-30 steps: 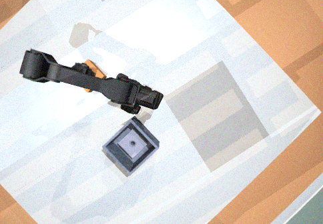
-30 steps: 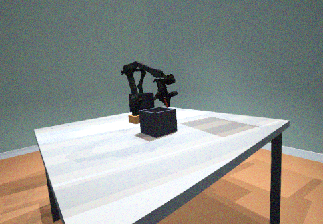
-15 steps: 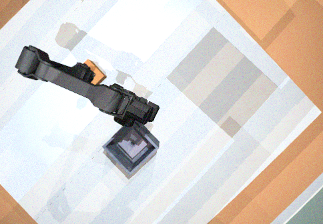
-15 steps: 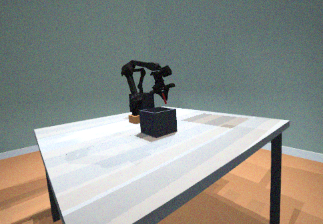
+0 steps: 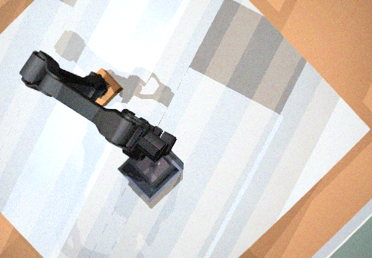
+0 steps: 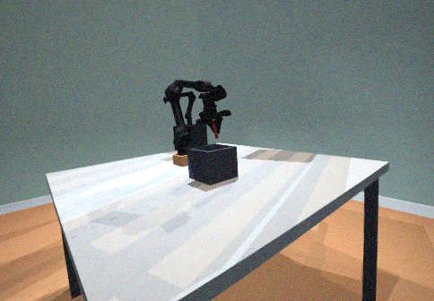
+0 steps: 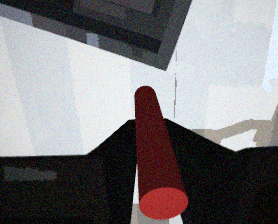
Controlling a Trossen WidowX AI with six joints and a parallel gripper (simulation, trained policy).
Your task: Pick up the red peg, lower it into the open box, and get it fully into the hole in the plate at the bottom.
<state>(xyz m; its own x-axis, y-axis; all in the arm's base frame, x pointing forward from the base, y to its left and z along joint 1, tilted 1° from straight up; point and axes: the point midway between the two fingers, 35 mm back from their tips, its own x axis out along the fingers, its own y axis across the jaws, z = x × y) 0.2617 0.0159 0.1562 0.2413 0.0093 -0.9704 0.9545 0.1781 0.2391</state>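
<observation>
My gripper tip is now 70 mm short of the plate, 110 mm to the left of it and 140 mm above it. Round my gripper tip: red peg: 10 mm to the right, 20 mm above.
</observation>
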